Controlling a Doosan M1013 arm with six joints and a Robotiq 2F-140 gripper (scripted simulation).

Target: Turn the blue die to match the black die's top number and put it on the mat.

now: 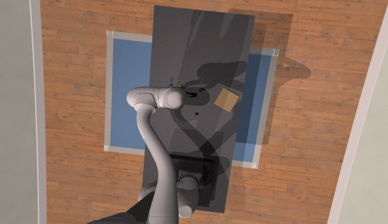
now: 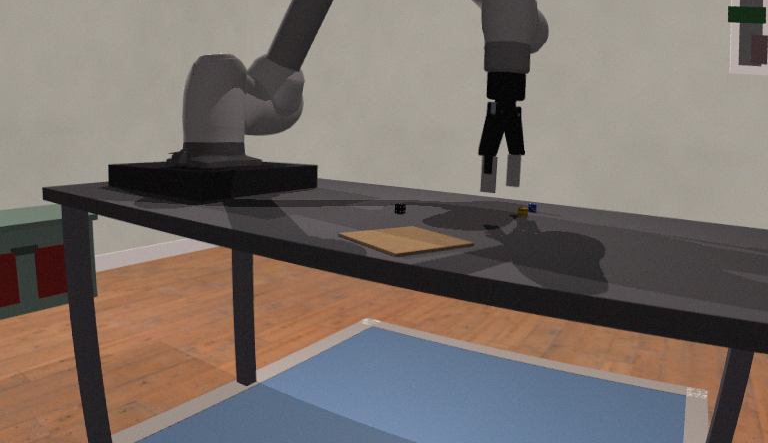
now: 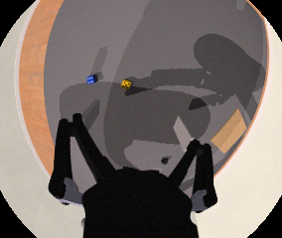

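My gripper is now 40 mm short of the yellow die, 40 mm to the right of it and 50 mm above it. The rest, counted from my hand: blue die 30 mm ahead, 110 mm to the left, 50 mm below; then tan mat 330 mm to the right, 60 mm below; then black die 150 mm behind, 130 mm to the right, 50 mm below.
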